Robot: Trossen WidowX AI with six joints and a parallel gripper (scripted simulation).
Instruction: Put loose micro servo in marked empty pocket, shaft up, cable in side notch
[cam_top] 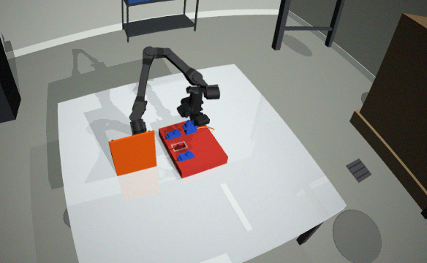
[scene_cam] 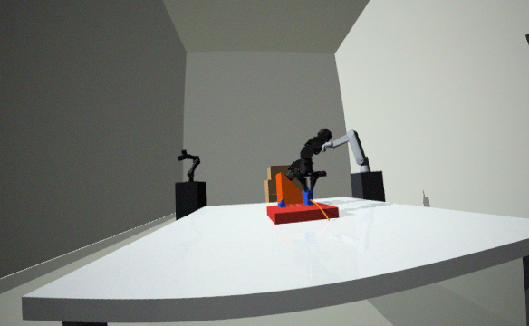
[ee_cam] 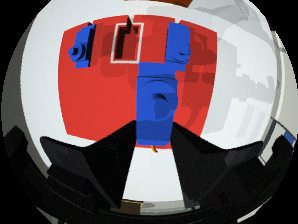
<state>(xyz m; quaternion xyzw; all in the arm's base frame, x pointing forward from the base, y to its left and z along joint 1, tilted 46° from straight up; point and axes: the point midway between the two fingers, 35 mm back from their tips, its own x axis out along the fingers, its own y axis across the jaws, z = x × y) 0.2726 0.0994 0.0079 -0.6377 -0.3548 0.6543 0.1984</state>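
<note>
Right now the red deck is 20 mm ahead of my gripper tip, 40 mm to the right of it and 100 mm below it.
</note>
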